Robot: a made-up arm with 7 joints.
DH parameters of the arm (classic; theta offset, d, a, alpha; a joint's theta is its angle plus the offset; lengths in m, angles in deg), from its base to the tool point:
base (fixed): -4.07 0 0 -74.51
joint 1: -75.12 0.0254 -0.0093 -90
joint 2: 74 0.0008 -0.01 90
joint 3: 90 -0.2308 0.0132 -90
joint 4: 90 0.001 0.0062 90
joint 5: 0 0.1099 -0.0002 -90
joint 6: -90 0 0.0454 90
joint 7: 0 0.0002 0 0
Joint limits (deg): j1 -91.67..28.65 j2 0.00..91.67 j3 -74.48..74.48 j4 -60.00..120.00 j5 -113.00..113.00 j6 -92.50..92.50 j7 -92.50..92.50
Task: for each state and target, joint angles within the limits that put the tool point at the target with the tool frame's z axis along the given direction. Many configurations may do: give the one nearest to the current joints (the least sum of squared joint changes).
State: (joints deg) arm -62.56 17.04 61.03 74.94 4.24 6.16 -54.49
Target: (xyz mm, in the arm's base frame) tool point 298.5 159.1 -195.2 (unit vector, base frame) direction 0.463 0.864 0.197
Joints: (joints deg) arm -67.40 35.28 69.32 100.64 -4.75 28.48 -54.49
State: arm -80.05 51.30 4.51 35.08 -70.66 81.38 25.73
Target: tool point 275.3 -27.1 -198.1 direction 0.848 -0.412 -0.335
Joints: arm -68.28 11.49 -41.83 60.14 -81.32 92.50 25.73
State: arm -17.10 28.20 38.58 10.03 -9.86 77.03 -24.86
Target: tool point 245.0 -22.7 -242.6 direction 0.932 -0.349 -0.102
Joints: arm -49.66 0.84 -9.93 36.04 -8.44 92.42 -24.86
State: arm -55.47 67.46 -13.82 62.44 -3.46 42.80 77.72
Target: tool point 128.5 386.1 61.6 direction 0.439 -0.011 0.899
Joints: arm -68.22 89.87 2.06 77.62 -12.21 23.91 77.72
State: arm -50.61 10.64 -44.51 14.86 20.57 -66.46 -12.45
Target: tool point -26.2 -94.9 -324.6 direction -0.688 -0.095 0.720
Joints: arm -7.21 0.10 -74.21 39.71 61.43 -28.06 -12.45
